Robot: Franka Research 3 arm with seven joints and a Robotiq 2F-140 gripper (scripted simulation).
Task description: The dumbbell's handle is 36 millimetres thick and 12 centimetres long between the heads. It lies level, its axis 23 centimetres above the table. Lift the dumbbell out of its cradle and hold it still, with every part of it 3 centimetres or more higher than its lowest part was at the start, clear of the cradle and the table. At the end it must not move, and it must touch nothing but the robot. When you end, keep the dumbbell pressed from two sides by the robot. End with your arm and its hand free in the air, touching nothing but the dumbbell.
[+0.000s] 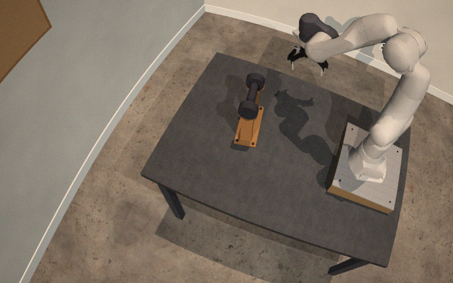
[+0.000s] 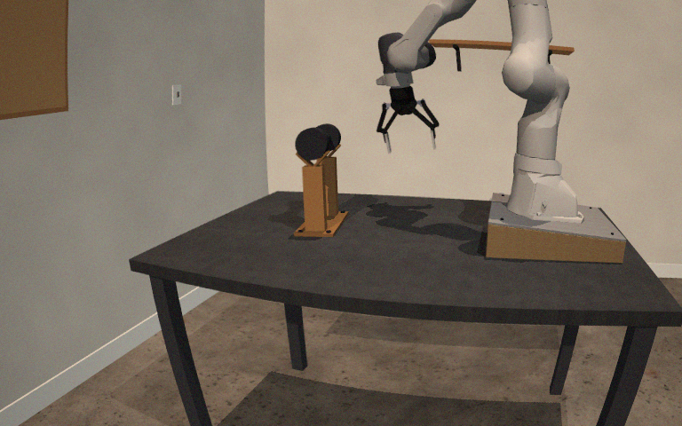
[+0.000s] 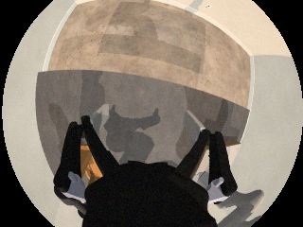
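Right now my hand is 190 mm short of the dark dumbbell, 300 mm to the right of it and 50 mm below it. The rest, counted from my hand: orange wooden cradle: 190 mm ahead, 300 mm to the left, 80 mm below.
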